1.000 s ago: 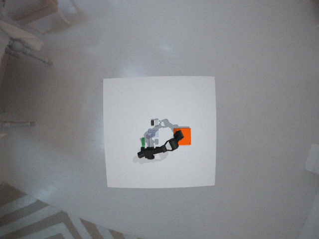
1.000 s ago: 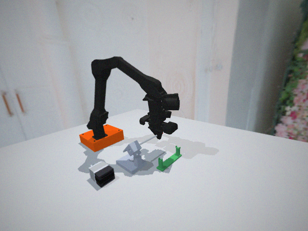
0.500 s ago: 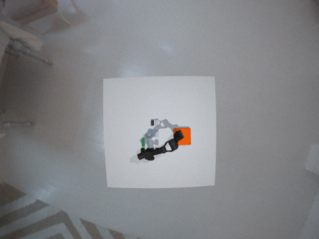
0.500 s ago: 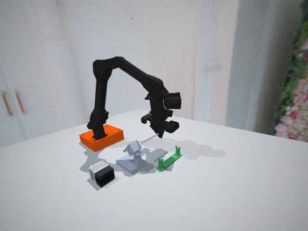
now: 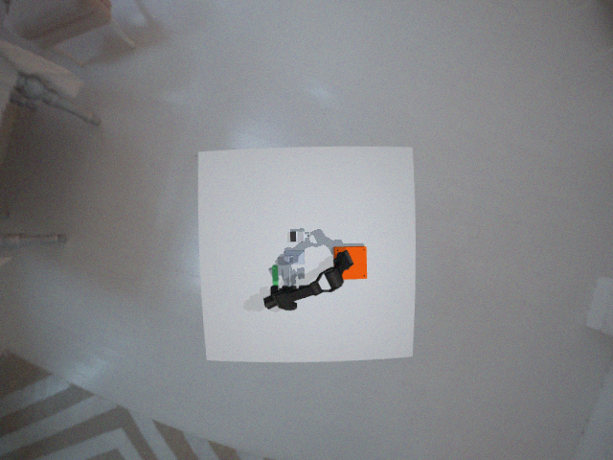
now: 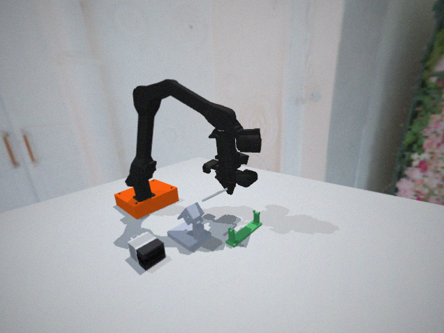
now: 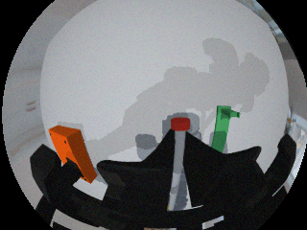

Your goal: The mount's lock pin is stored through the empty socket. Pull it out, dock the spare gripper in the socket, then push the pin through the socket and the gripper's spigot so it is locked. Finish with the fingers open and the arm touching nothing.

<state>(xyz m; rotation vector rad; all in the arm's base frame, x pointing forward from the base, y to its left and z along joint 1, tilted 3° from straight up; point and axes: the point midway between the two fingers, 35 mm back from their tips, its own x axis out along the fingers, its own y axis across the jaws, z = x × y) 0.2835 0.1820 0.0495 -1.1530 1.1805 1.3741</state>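
The green cradle lies 100 mm ahead of my gripper tip, 60 mm below it and 40 mm to the right of it. Round my gripper tip: grey mount 170 mm to the right, 30 mm below, 10 mm ahead; then spare gripper 290 mm to the right, 60 mm below, 30 mm behind.
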